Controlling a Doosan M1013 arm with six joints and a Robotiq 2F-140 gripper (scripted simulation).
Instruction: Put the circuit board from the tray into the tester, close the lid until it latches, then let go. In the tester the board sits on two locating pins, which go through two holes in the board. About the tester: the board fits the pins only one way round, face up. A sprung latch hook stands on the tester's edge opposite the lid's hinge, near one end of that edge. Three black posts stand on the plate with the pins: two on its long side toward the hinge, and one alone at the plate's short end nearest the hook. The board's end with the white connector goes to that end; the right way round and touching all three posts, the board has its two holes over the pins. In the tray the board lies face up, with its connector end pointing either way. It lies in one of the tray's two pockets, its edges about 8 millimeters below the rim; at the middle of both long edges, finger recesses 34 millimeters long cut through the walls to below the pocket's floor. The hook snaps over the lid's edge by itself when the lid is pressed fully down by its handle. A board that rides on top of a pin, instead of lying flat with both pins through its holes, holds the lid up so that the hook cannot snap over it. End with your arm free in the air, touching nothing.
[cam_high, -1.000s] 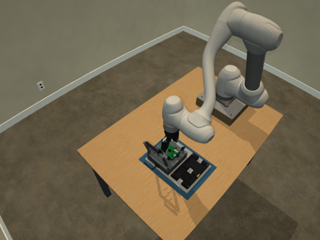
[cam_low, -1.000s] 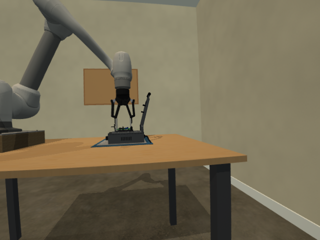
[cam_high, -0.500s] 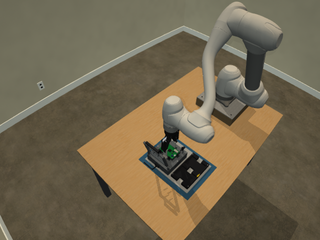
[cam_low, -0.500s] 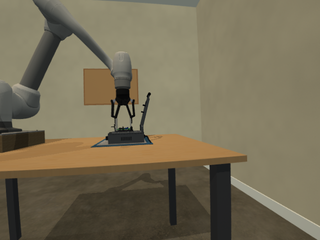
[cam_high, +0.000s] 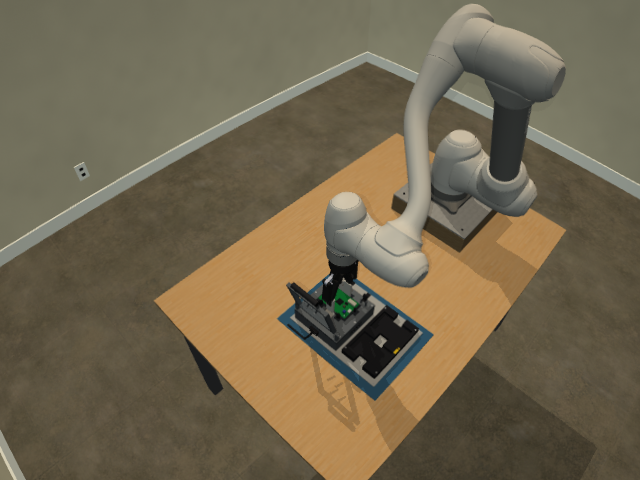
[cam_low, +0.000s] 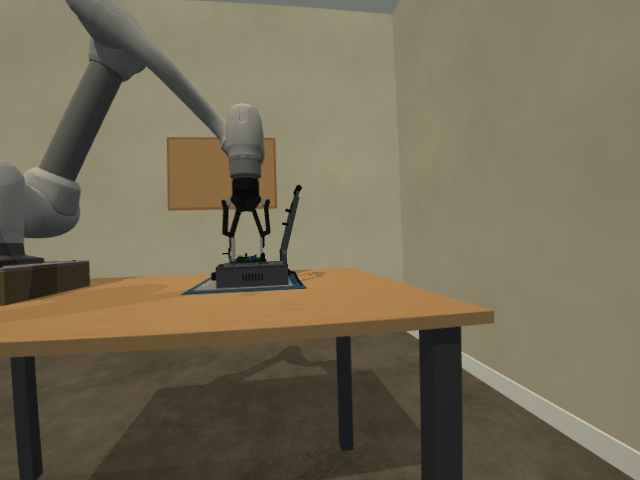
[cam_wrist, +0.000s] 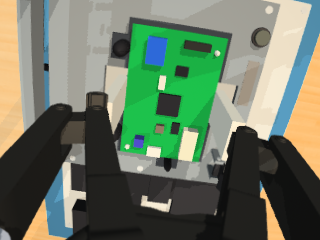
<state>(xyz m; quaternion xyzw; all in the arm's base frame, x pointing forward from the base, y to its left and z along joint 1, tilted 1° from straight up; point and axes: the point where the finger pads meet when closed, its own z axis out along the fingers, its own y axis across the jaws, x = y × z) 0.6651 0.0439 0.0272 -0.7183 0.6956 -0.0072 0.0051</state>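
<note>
My gripper is now 20 mm above the green circuit board. Round my hand: tester (40 mm to the left, 30 mm ahead, 20 mm above); latch hook (60 mm to the left, 60 mm behind, 10 mm below); tester lid (120 mm ahead, 90 mm above).
</note>
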